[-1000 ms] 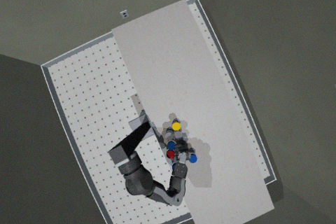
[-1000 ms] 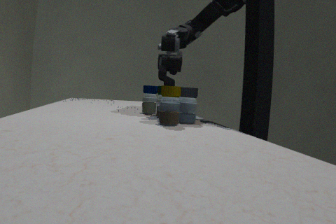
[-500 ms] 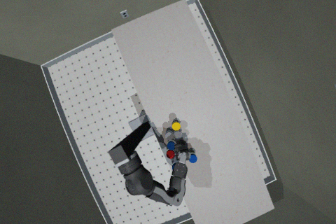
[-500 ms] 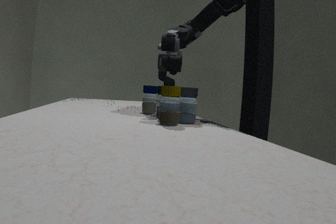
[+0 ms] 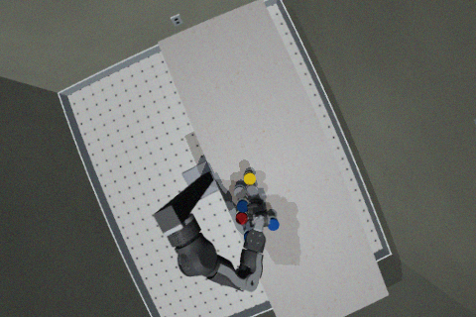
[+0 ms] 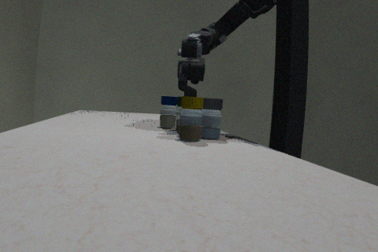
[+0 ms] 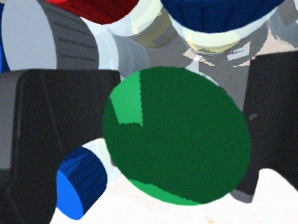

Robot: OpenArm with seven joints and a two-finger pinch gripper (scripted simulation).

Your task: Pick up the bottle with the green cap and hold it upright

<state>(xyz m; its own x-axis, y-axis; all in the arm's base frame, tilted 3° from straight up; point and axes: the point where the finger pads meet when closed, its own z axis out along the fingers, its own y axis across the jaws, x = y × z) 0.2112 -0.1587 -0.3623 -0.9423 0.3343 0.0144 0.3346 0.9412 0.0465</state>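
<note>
Now: the blue bottle 5 cm behind my hand, 4 cm to the left of it and 4 cm below it. From my hand the other things lie so: blue-capped bottle (3 cm ahead, 10 cm to the right, 4 cm below); then red-capped bottle (9 cm behind, 1 cm to the right, 4 cm below).
</note>
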